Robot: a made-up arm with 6 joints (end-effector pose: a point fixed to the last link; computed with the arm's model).
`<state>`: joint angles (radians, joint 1 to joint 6).
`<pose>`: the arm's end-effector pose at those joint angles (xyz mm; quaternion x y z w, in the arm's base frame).
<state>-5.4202 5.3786 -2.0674 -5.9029 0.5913 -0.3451</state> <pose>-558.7 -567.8 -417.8 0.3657 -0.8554 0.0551 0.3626</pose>
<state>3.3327 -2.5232 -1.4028 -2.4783 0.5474 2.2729</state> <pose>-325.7 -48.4 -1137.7 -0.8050 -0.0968 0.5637 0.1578</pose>
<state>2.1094 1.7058 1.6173 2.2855 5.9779 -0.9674</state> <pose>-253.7 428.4 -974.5 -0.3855 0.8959 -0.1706 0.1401</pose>
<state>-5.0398 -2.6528 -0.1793 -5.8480 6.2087 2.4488</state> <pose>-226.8 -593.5 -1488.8 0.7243 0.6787 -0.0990 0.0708</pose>
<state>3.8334 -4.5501 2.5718 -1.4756 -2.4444 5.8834</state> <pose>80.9 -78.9 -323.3 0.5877 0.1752 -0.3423 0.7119</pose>
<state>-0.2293 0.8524 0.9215 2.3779 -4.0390 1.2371</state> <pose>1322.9 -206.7 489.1 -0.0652 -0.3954 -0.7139 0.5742</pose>
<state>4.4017 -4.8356 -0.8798 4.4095 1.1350 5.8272</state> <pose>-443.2 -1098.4 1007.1 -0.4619 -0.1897 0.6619 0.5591</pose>
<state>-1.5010 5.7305 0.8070 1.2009 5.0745 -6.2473</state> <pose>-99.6 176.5 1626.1 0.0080 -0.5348 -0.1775 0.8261</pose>
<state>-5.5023 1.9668 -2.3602 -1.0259 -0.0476 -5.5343</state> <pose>164.6 210.1 770.4 0.0875 -0.1892 0.2400 0.9481</pose>
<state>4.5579 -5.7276 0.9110 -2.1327 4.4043 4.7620</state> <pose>-55.0 -1227.1 734.9 -0.8764 -0.0097 -0.4771 0.0642</pose>
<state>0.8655 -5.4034 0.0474 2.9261 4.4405 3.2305</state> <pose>842.9 991.3 972.0 -0.3259 0.9223 -0.0013 0.2075</pose>
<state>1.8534 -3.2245 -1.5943 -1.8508 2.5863 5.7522</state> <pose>-192.3 801.6 -499.6 -0.3451 0.5947 -0.6961 0.2069</pose>
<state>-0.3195 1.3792 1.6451 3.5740 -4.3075 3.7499</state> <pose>852.6 -306.1 -567.8 0.3336 0.3798 -0.0484 0.8614</pose>
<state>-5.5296 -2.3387 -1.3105 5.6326 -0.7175 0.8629</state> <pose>-36.4 76.3 -1210.6 -0.2750 0.7915 0.4171 0.3521</pose>
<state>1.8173 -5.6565 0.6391 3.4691 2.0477 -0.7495</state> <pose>-275.7 1135.7 1038.6 -0.0492 0.4066 -0.7924 0.4522</pose>
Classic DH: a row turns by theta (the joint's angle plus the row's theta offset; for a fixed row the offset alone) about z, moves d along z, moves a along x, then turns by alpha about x. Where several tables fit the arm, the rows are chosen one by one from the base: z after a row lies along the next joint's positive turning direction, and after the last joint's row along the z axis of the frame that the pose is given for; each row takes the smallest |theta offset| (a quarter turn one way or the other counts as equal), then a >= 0, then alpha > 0; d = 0 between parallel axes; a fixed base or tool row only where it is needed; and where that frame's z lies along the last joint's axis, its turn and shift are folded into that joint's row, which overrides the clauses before.
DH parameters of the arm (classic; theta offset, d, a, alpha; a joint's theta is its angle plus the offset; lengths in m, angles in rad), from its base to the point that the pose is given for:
joint 1: 0 0.109 0 -1.5708
joint 2: -1.5708 0 0.712 0
joint 3: 1.5708 0.028 0 1.5708
joint 4: 0 0.883 0 -1.5708
joint 5: 0 0 0 1.5708
joint 6: 0 0.132 0 0

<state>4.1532 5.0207 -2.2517 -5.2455 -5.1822 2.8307</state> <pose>317.1 262.8 -574.8 -0.2085 0.8659 -0.2068 0.4049</pose>
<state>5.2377 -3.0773 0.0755 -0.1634 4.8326 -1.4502</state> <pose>21.1 61.9 -1509.6 -0.2148 0.7626 -0.5575 0.2480</pose>
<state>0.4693 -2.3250 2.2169 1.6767 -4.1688 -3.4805</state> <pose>-615.3 -154.6 430.2 -0.2564 -0.8344 -0.3373 0.3525</pose>
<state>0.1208 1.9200 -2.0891 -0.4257 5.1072 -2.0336</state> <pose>390.1 126.2 767.2 0.4879 -0.3783 -0.7314 0.2896</pose>
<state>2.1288 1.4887 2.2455 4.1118 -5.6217 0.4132</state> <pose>-70.9 187.1 -677.0 0.8639 0.4218 0.2704 0.0517</pose>
